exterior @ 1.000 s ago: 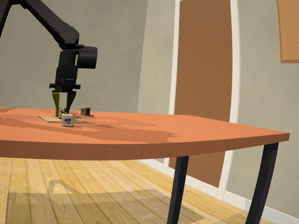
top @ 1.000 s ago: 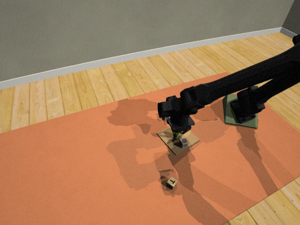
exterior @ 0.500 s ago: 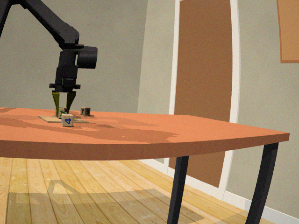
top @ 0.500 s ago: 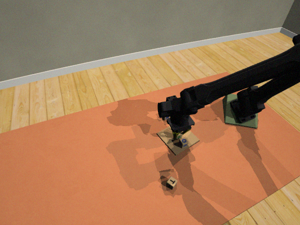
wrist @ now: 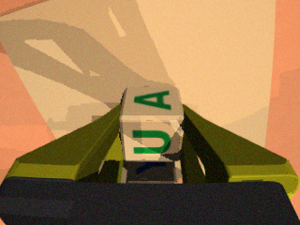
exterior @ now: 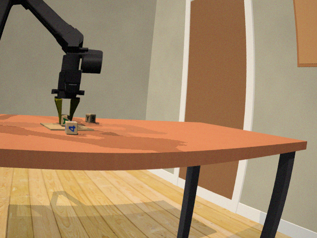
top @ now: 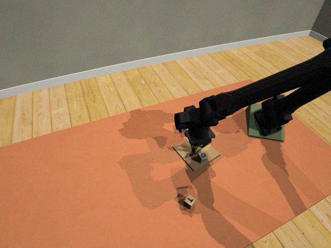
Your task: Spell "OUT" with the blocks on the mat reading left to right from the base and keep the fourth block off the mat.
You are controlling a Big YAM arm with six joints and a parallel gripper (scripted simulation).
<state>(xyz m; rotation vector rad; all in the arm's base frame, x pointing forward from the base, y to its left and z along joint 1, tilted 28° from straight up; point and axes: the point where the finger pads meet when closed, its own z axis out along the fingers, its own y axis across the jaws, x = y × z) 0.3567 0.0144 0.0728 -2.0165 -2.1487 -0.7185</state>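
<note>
The tan mat is 20 mm below my hand. From my hand the other things lie so: O block 10 mm behind, 50 mm to the left; wooden block 20 mm ahead, 130 mm to the right.
</note>
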